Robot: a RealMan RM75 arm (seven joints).
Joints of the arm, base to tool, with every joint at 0 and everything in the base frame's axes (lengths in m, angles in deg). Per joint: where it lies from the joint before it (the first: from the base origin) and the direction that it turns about. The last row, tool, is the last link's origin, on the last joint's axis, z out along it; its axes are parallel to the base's.
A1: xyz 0 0 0.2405 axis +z
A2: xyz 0 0 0 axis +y
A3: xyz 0 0 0.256 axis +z
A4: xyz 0 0 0 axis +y
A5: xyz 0 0 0.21 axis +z
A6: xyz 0 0 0 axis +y
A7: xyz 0 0 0.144 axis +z
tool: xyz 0 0 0
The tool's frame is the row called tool.
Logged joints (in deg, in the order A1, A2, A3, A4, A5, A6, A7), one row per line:
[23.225, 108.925, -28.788, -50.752, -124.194, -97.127, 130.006]
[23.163, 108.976, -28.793, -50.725, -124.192, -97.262, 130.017]
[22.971, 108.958, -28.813, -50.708, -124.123, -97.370, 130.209]
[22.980, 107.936, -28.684, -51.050, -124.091, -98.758, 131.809]
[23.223, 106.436, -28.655, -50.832, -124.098, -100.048, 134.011]
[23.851, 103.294, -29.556, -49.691, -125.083, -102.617, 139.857]
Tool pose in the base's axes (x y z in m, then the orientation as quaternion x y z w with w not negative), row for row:
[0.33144, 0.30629, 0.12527, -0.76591, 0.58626, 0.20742, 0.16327]
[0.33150, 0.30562, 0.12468, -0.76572, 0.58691, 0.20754, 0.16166]
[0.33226, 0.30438, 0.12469, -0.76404, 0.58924, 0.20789, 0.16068]
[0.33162, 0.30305, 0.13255, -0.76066, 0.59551, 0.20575, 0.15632]
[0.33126, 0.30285, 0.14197, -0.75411, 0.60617, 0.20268, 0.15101]
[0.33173, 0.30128, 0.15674, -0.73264, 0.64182, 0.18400, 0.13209]
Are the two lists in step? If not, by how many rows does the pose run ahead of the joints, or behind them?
They are in step.
